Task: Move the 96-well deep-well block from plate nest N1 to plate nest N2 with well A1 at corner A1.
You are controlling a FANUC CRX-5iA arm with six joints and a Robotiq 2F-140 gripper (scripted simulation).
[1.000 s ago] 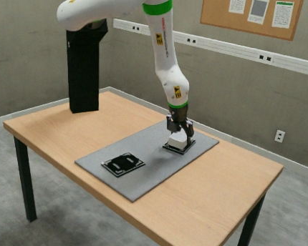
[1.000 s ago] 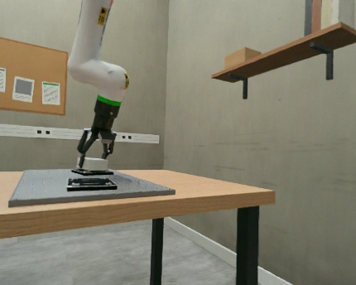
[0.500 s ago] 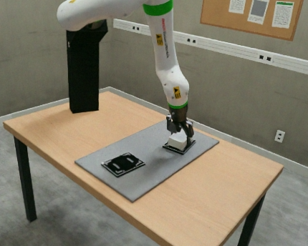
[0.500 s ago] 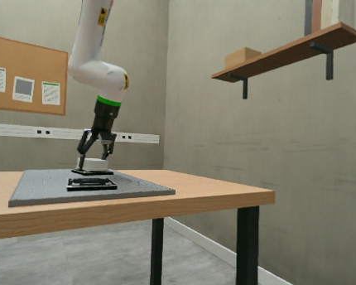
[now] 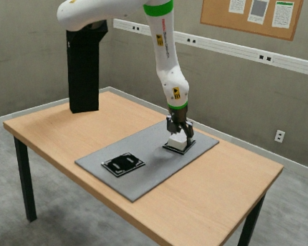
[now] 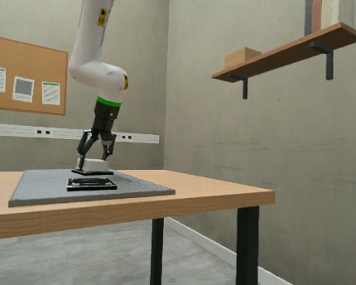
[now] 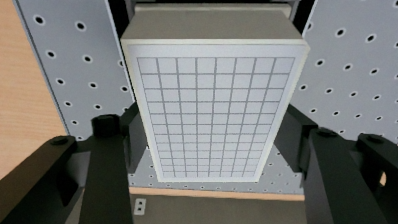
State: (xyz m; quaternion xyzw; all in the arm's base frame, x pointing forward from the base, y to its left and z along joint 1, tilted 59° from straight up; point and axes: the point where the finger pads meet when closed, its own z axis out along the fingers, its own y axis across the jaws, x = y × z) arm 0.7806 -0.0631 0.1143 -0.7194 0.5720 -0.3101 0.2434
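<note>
Right now the white 96-well deep-well block is 10 mm below my hand. Round my hand: black plate nest: 40 mm below.
</note>
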